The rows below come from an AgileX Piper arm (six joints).
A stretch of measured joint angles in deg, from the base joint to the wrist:
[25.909 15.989 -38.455 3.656 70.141 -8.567]
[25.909 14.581 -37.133 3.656 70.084 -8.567]
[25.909 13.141 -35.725 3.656 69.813 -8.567]
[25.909 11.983 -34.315 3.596 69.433 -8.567]
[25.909 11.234 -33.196 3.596 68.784 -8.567]
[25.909 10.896 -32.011 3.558 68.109 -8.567]
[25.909 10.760 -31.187 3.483 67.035 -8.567]
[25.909 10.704 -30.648 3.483 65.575 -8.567]
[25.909 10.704 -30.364 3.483 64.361 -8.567]
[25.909 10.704 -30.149 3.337 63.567 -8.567]
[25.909 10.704 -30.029 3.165 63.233 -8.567]
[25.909 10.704 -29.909 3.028 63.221 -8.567]
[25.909 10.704 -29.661 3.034 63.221 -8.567]
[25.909 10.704 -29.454 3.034 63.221 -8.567]
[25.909 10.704 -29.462 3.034 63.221 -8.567]
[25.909 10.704 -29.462 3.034 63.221 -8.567]
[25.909 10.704 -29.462 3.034 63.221 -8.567]
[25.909 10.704 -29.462 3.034 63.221 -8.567]
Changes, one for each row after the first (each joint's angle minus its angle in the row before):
[0.000 -1.408 1.322 0.000 -0.057 0.000]
[0.000 -1.440 1.408 0.000 -0.271 0.000]
[0.000 -1.158 1.410 -0.060 -0.380 0.000]
[0.000 -0.749 1.119 0.000 -0.649 0.000]
[0.000 -0.338 1.185 -0.038 -0.675 0.000]
[0.000 -0.136 0.824 -0.075 -1.074 0.000]
[0.000 -0.056 0.539 0.000 -1.460 0.000]
[0.000 0.000 0.284 0.000 -1.214 0.000]
[0.000 0.000 0.215 -0.146 -0.794 0.000]
[0.000 0.000 0.120 -0.172 -0.334 0.000]
[0.000 0.000 0.120 -0.137 -0.012 0.000]
[0.000 0.000 0.248 0.006 0.000 0.000]
[0.000 0.000 0.207 0.000 0.000 0.000]
[0.000 0.000 -0.008 0.000 0.000 0.000]
[0.000 0.000 0.000 0.000 0.000 0.000]
[0.000 0.000 0.000 0.000 0.000 0.000]
[0.000 0.000 0.000 0.000 0.000 0.000]

